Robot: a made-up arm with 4 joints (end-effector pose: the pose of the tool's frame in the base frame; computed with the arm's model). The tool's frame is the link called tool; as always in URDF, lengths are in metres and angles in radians. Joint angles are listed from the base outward.
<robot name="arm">
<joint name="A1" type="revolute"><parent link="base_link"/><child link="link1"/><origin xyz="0.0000 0.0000 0.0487" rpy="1.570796 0.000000 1.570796"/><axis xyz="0 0 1"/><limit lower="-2.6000" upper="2.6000" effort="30" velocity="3"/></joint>
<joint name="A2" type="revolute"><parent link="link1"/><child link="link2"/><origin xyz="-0.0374 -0.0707 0.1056" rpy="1.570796 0.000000 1.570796"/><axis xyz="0 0 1"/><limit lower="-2.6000" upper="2.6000" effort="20" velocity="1.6"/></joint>
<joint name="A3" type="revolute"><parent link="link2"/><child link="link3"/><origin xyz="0.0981 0.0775 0.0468" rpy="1.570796 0.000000 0.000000"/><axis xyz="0 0 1"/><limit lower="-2.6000" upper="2.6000" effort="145" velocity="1.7"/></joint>
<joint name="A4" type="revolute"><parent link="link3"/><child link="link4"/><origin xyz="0.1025 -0.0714 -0.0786" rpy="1.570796 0.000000 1.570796"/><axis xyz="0 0 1"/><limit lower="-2.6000" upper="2.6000" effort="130" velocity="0.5"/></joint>
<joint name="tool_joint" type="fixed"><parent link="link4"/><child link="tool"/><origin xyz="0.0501 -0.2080 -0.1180" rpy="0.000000 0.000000 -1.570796"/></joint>
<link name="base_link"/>
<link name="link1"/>
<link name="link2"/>
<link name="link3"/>
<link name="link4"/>
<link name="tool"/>
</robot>
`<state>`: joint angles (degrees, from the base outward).
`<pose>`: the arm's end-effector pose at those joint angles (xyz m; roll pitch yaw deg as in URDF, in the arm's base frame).
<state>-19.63 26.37 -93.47 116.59</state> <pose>0.2068 0.0492 0.1292 -2.42 -73.47 90.92</pose>
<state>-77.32 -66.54 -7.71 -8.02</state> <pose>0.1829 0.2823 0.1521 -76.67 -19.43 64.14</pose>
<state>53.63 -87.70 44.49 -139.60</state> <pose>-0.1513 -0.0799 -0.1107 -4.01 54.36 146.23</pose>
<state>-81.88 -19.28 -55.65 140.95</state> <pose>0.0355 0.0222 0.0176 19.66 18.59 162.67</pose>
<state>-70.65 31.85 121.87 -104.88</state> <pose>0.4179 0.1861 -0.0416 -166.07 11.86 77.31</pose>
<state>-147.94 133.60 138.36 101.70</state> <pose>0.0815 0.0052 0.2140 -142.64 6.68 109.49</pose>
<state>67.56 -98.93 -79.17 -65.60</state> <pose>0.1999 -0.2253 0.1196 156.95 -2.90 -34.86</pose>
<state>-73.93 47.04 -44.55 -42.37</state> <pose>0.3138 -0.3615 0.0529 -33.97 -12.86 -80.70</pose>
